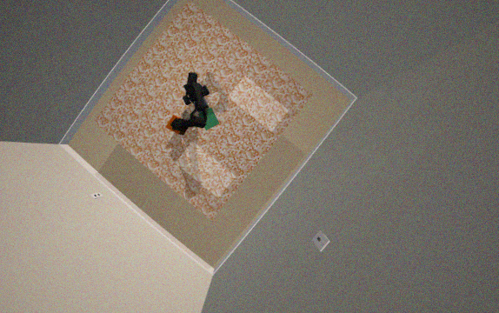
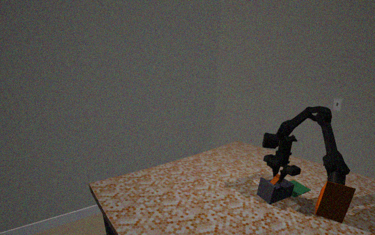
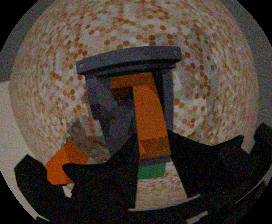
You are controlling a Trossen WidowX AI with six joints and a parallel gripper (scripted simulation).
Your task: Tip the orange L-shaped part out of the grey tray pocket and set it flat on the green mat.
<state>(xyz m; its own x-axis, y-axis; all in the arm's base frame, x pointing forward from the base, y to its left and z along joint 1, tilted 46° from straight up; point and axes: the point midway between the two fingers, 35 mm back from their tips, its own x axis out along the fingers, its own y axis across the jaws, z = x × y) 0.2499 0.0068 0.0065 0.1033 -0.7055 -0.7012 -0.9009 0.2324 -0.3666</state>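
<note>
Right now my gripper tip is 12 cm to the left of the green mat, 8 cm above it and 7 cm past it. The rest, counted from my gripper tip: orange L-shaped part 4 cm to the left, 3 cm below.
</note>
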